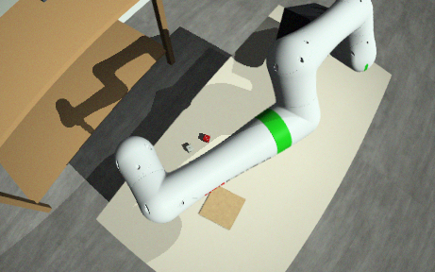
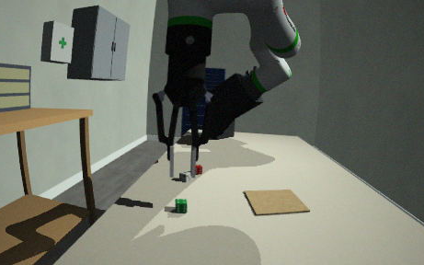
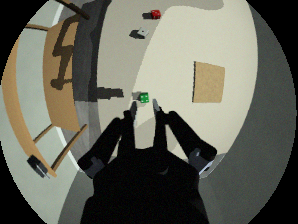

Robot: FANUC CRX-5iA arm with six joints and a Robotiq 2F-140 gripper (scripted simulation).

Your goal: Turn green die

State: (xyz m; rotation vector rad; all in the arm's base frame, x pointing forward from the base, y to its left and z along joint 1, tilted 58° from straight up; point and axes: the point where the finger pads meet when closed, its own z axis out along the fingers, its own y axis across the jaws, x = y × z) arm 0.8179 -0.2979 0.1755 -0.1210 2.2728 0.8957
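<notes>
My hand is 11 cm above the green die. From my hand the other things lie so: red die (27 cm behind, 4 cm to the right, 11 cm below); then mat (12 cm behind, 21 cm to the left, 12 cm below); then grey die (19 cm behind, 6 cm to the right, 11 cm below).
</notes>
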